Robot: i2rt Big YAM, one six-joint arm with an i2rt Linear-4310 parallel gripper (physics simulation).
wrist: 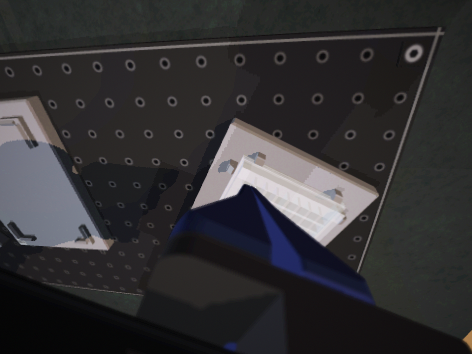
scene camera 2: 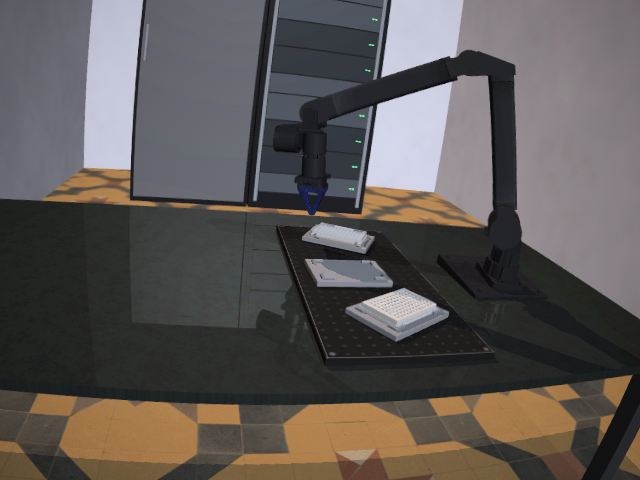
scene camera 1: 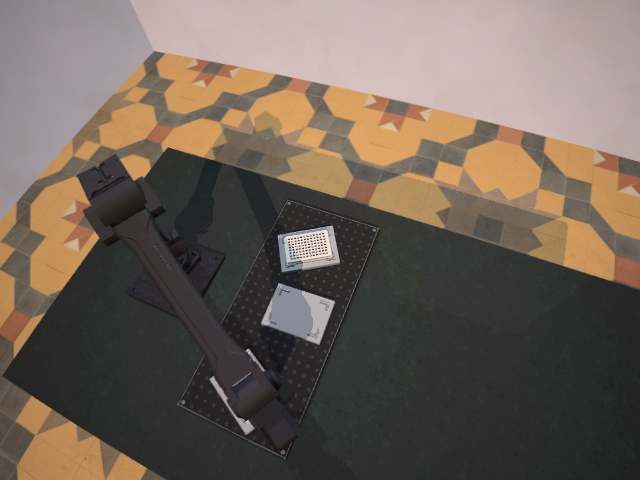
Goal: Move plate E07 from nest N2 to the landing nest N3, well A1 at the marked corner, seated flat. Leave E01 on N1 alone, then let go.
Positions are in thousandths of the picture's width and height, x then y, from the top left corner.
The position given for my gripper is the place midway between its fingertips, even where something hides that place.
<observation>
My gripper (scene camera 2: 487, 447) is shut, holding nothing. Also in view: a clear well plate (scene camera 2: 512, 482). I also see a white perforated plate (scene camera 2: 626, 641) and a grey nest (scene camera 1: 457, 649).
The clear well plate is seen too in the wrist view (wrist: 662, 595). The white perforated plate is seen too in scene camera 1 (scene camera 1: 491, 514). My gripper also shows in the wrist view (wrist: 518, 552). The wrist view misses the white perforated plate: it is out of frame.
</observation>
